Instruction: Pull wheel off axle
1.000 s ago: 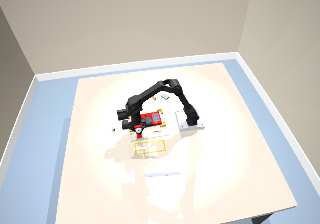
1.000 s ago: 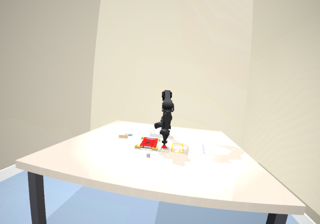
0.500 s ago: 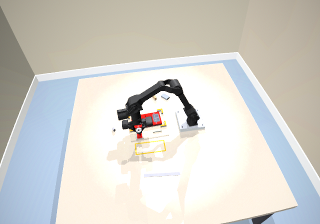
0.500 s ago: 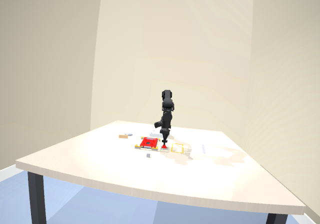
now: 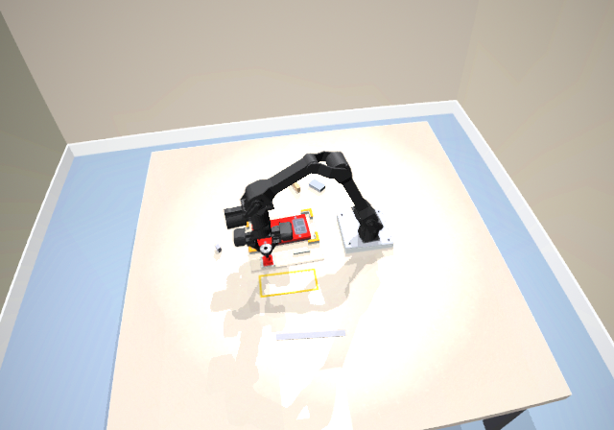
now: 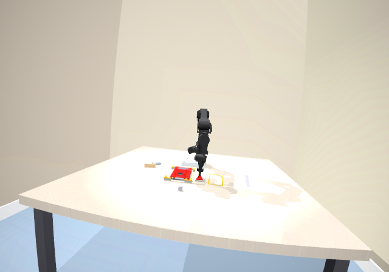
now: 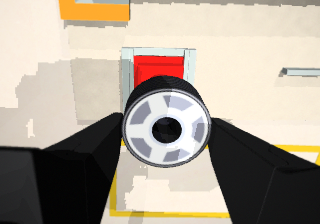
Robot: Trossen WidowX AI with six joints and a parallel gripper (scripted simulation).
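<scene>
The upright axle lies 30 mm below my gripper tip. The rest, counted from my gripper tip: tan block (170 mm behind, 330 mm to the right, 60 mm below); small grey cube (160 mm ahead, 100 mm to the right, 60 mm below); wheel (right at my gripper tip).
</scene>
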